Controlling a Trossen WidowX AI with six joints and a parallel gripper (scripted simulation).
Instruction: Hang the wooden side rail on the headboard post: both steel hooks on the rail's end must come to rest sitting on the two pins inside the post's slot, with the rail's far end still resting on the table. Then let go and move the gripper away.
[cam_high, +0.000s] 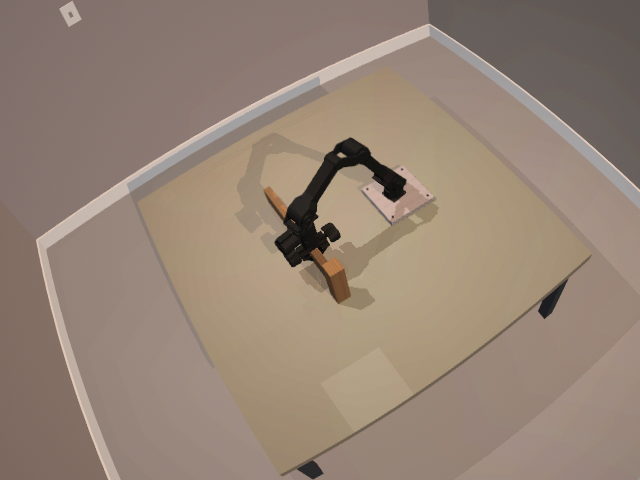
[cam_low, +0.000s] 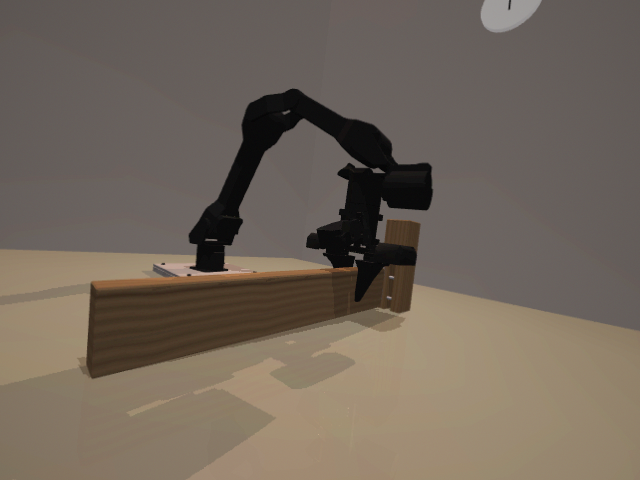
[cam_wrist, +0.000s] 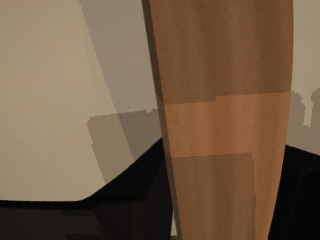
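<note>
Now: gripper tip 140 mm to the right of the headboard post, 50 mm below it and 30 mm short of it.
</note>
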